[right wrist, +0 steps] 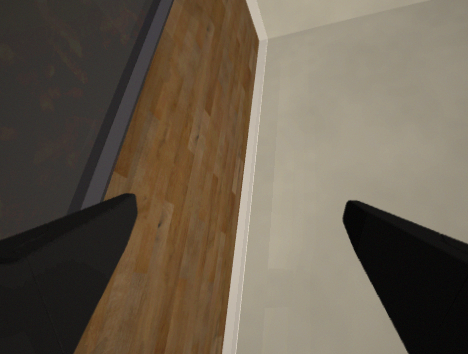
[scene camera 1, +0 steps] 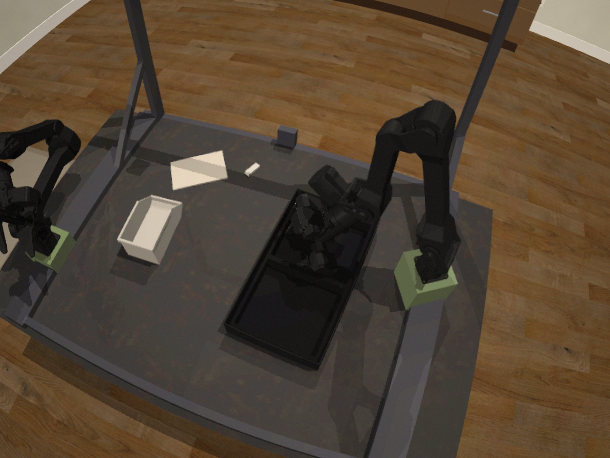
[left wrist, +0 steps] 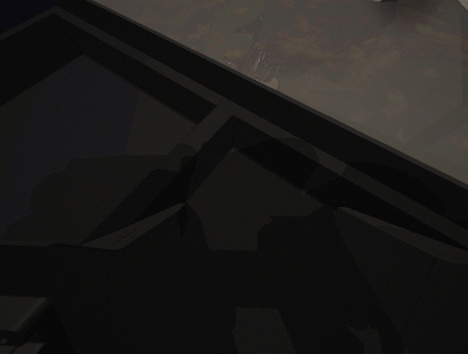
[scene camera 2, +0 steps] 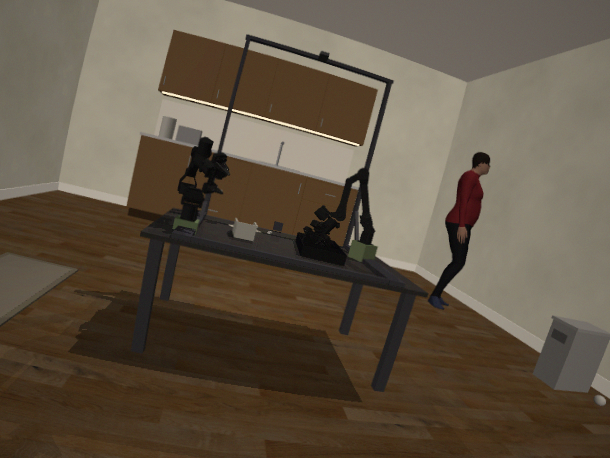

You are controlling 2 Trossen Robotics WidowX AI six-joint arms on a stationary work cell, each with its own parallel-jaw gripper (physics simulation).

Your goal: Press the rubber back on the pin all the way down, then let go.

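Where they show: left gripper, fingertip midpoint: (scene camera 1: 290, 250) (left wrist: 260, 212); right gripper, fingertip midpoint: (right wrist: 242, 207) (scene camera 1: 19, 255) (scene camera 2: 225, 184); left arm's base, link origin: (scene camera 1: 431, 268) (scene camera 2: 365, 243); right arm's base, link origin: (scene camera 1: 46, 242) (scene camera 2: 187, 219).
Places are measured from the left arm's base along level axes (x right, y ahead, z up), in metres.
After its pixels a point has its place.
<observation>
My left gripper (scene camera 1: 309, 238) (scene camera 2: 313, 241) @(y 0.275, x 0.144, z -0.085 m) (left wrist: 260, 212) @(y 0.275, x 0.144, z -0.085 m) is open and empty. It hangs low inside the far compartment of the black tray (scene camera 1: 271, 349) @(y 0.358, x -0.083, z -0.075 m) (scene camera 2: 323, 255) @(y 0.361, x -0.081, z -0.067 m) (left wrist: 268, 105) @(y 0.325, x 0.146, z -0.051 m). In the left wrist view a small pale spot (left wrist: 273, 83) @(y 0.392, x 0.160, z -0.093 m) lies on the table just beyond the tray rim. It is too small and dim to tell whether it is the pin with its rubber. In scene camera 1 my arm hides that place. My right gripper (scene camera 2: 220, 169) (right wrist: 242, 207) @(y 0.835, x 0.092, z 0.146 m) is open and empty. It is raised high at the table's other end and points out over the floor and wall.
A white open bin (scene camera 1: 150, 227) @(y 0.605, x 0.264, z -0.081 m) (scene camera 2: 245, 231) @(y 0.628, x 0.184, z -0.055 m), a flat white sheet (scene camera 1: 199, 169) @(y 0.468, x 0.431, z -0.088 m) and a small white block (scene camera 1: 251, 169) @(y 0.330, x 0.400, z -0.085 m) lie on the table away from the tray. Green blocks (scene camera 1: 412, 282) @(y 0.048, x -0.019, z -0.011 m) (scene camera 2: 362, 250) @(y 0.050, x -0.037, z -0.033 m) carry the arm bases. A person (scene camera 2: 467, 227) walks by the wall.
</observation>
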